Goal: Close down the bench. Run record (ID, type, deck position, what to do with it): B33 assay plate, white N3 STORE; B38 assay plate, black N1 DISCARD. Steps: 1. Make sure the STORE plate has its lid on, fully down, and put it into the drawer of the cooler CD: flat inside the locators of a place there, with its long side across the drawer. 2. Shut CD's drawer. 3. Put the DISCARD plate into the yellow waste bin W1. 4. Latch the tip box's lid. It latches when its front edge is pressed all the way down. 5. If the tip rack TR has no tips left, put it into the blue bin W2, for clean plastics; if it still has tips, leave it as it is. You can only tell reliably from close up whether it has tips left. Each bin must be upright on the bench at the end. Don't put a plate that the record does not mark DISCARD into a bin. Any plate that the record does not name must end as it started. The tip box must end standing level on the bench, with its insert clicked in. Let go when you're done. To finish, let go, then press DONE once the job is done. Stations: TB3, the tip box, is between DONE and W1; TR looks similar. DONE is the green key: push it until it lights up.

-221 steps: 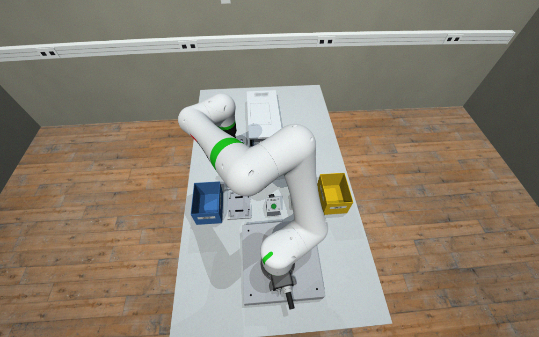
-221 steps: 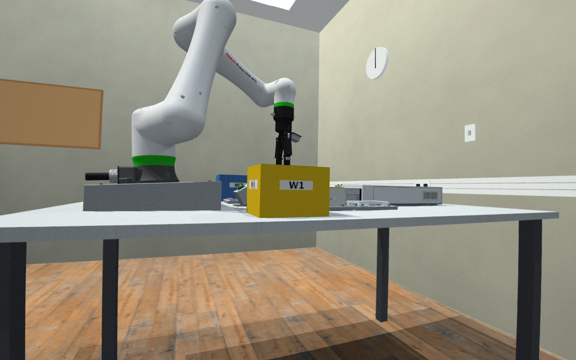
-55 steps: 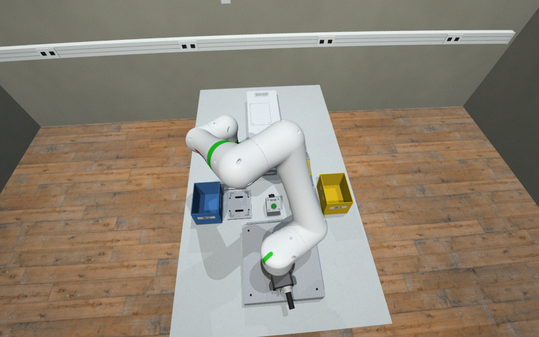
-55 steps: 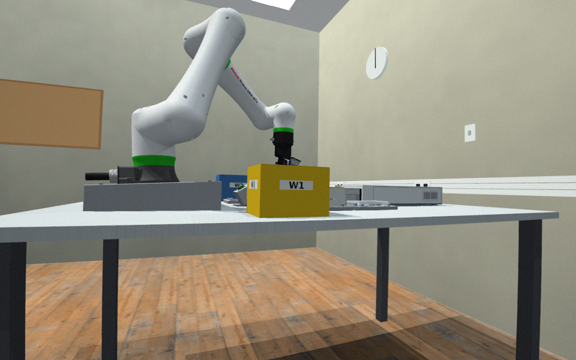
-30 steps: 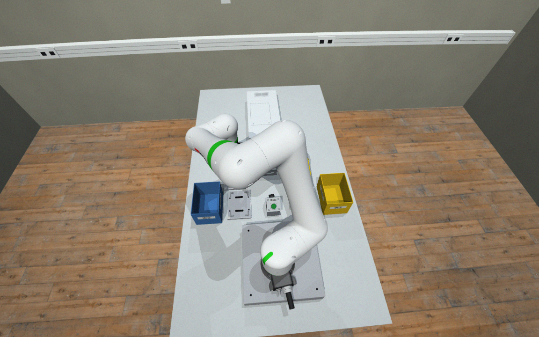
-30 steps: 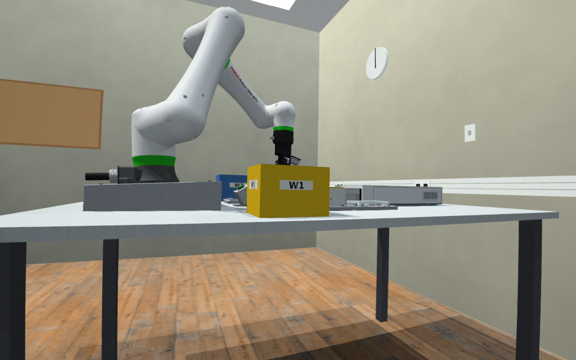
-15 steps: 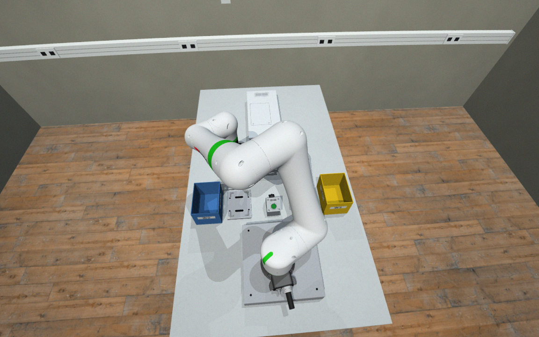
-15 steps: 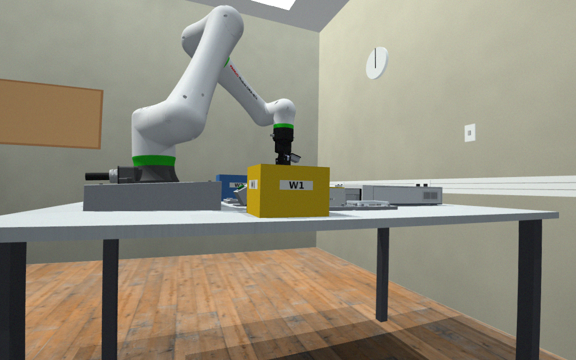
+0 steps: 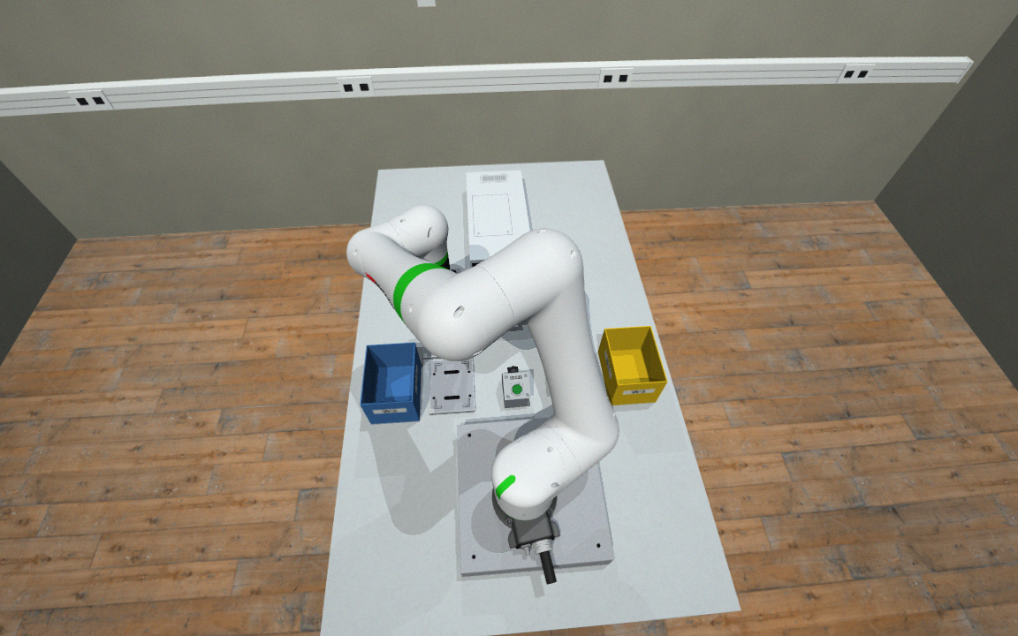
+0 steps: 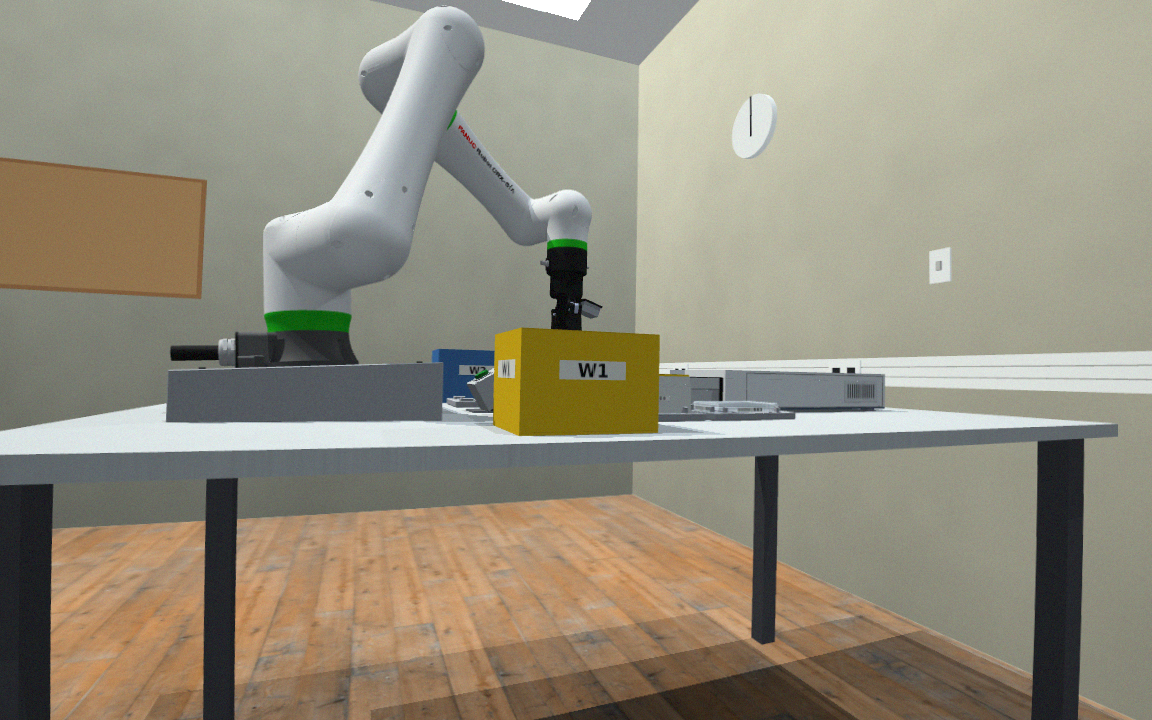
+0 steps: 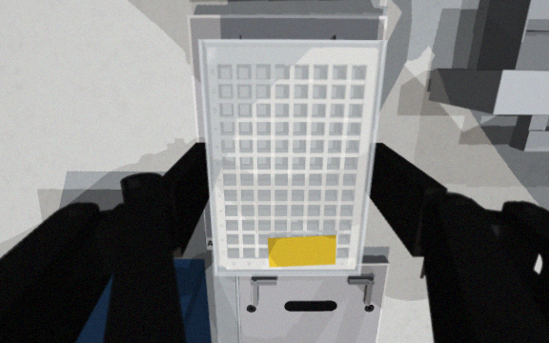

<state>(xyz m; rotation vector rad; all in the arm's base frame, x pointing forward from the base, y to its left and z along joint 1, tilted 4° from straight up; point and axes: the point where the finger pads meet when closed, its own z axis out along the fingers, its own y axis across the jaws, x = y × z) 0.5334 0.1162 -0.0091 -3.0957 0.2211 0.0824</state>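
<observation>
The drawer is 21 cm to the right of my hand, 13 cm ahead of it and 4 cm below it. From my hand the other things lie so: clear plate lid (2 cm below); grey N3 nest (7 cm below); white plate (2 cm below).
</observation>
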